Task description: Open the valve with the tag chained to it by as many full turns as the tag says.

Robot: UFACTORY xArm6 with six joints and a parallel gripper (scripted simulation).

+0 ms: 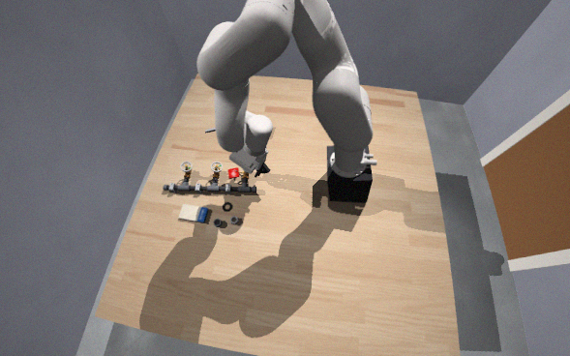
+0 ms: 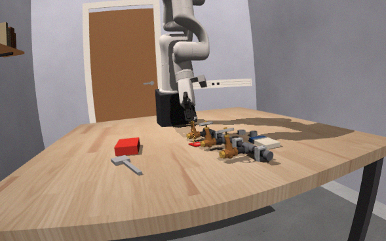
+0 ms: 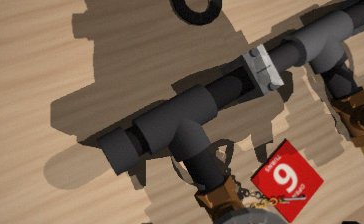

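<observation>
Right now my hand is 8 cm short of the red tag, 1 cm to the left of it and 8 cm above it. Also, from my hand: grey hammer-like tool 21 cm ahead, 24 cm to the right, 8 cm below; then grey box 19 cm ahead, 21 cm to the left, 7 cm below; then red box 5 cm ahead, 25 cm to the right, 7 cm below.
</observation>
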